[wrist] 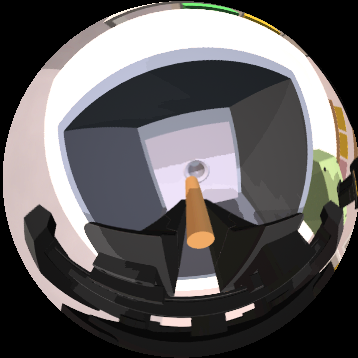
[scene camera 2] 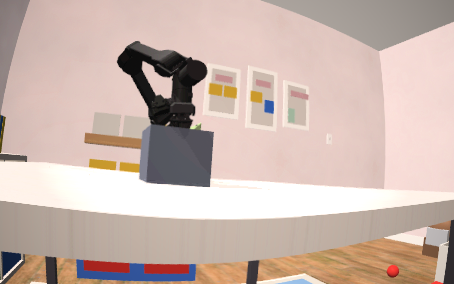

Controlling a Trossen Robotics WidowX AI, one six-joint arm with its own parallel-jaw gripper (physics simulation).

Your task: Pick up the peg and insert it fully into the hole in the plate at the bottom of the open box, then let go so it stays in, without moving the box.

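An orange peg is held between the fingers of my gripper, which is shut on it. In the wrist view the peg's far end overlaps the lower left edge of the round hole. The hole is in the pale plate at the bottom of the open box. The open box is dark grey-blue with a lighter rim and stands upright on the table. In the scene view the fingers are hidden behind the near box wall, so the peg's depth in the box is hard to tell.
The box walls surround the fingers and peg. A light green block-like object stands close outside the box, on the right in the wrist view. The white table has its front edge toward the scene camera.
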